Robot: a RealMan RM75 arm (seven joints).
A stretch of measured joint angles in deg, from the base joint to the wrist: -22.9 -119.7 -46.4 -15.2 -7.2 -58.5 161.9; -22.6 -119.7 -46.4 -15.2 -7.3 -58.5 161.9; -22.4 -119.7 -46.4 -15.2 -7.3 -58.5 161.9; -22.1 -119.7 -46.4 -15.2 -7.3 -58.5 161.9; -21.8 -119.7 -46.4 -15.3 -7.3 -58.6 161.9; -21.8 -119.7 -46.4 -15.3 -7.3 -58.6 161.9; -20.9 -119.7 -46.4 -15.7 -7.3 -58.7 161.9; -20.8 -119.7 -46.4 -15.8 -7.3 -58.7 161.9; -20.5 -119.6 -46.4 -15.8 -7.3 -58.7 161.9; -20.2 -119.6 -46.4 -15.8 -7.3 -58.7 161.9; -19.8 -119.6 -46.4 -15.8 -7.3 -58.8 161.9; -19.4 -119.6 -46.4 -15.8 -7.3 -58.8 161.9
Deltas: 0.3 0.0 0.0 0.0 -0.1 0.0 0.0; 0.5 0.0 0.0 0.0 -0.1 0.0 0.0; 0.8 0.0 0.0 0.0 -0.1 0.0 0.0; 1.1 0.0 0.0 -0.1 -0.1 -0.1 0.0; 1.1 0.0 0.0 -0.1 -0.1 -0.1 0.0; 2.0 0.0 0.0 -0.5 -0.1 -0.2 0.0; 2.1 0.0 0.0 -0.6 -0.1 -0.2 0.0; 2.4 0.1 0.0 -0.6 -0.1 -0.2 0.0; 2.7 0.1 0.0 -0.6 -0.1 -0.2 0.0; 3.1 0.1 0.0 -0.6 -0.1 -0.3 0.0; 3.5 0.1 0.0 -0.6 -0.1 -0.3 0.0
